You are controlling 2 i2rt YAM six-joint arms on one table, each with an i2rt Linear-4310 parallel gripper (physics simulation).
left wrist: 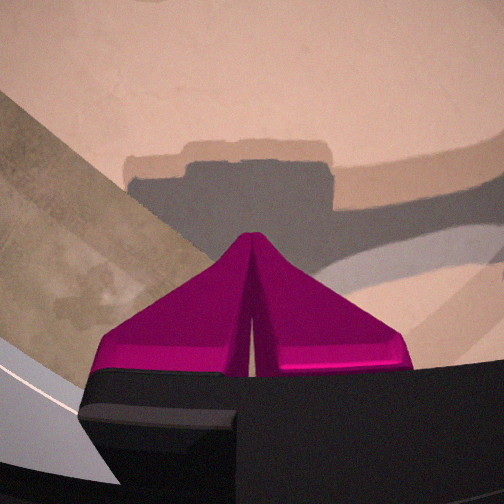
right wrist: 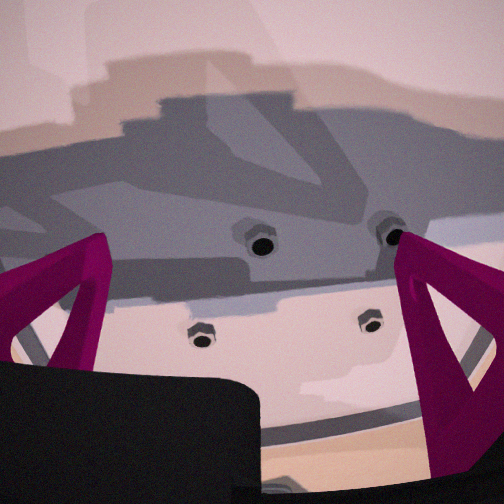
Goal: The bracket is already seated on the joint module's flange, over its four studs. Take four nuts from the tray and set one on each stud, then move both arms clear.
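In the right wrist view my right gripper [right wrist: 252,240] is open and empty, its magenta fingers spread wide above a pale tray floor [right wrist: 280,350]. Several grey hex nuts lie on it: one ahead in shadow [right wrist: 260,240], one by the right fingertip [right wrist: 391,231], one near left [right wrist: 201,335] and one near right [right wrist: 371,320]. None is between the fingers. In the left wrist view my left gripper [left wrist: 251,237] is shut on nothing, its magenta fingers pressed together above a pinkish surface [left wrist: 300,75]. The bracket and studs are not in view.
A grey rim [right wrist: 345,422] bounds the tray floor at the near side of the right wrist view. In the left wrist view a tan slab [left wrist: 75,240] lies at the left, and grey shadows [left wrist: 235,200] fall ahead of the fingers.
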